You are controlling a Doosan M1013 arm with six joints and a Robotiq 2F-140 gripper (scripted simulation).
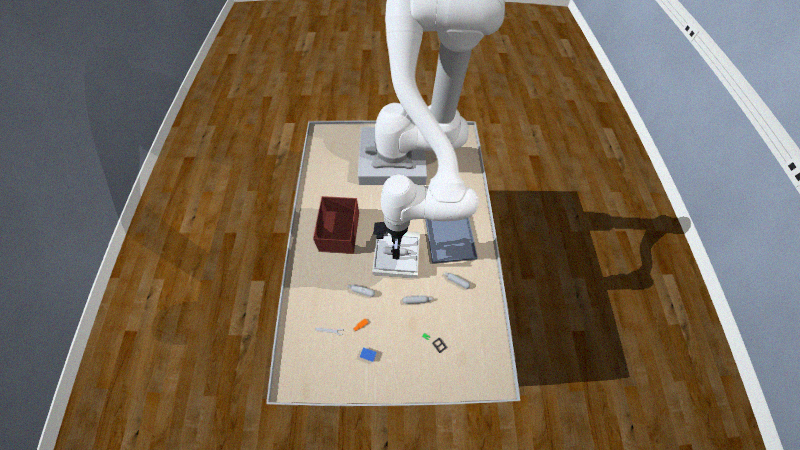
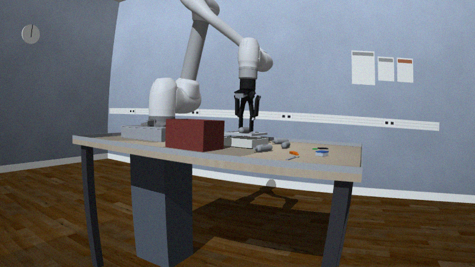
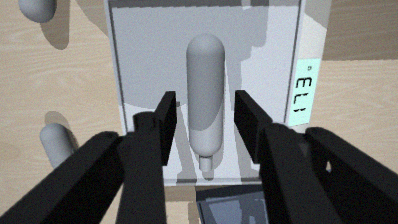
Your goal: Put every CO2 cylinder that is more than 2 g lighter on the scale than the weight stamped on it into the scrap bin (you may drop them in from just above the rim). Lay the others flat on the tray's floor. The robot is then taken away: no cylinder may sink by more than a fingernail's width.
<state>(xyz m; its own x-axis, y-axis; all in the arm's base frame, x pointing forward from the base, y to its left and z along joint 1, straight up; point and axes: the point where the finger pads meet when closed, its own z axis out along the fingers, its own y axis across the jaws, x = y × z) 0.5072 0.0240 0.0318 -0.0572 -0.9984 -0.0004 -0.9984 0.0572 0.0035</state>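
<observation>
The blue-grey tray lies 23 cm to the left of my hand, 11 cm behind it and 10 cm below it. Also, from my hand: white scale: 7 cm below, 1 cm behind; then orange piece: 28 cm ahead, 13 cm to the right, 10 cm below; then dark red scrap bin: 25 cm to the right, 12 cm behind, 7 cm below.
</observation>
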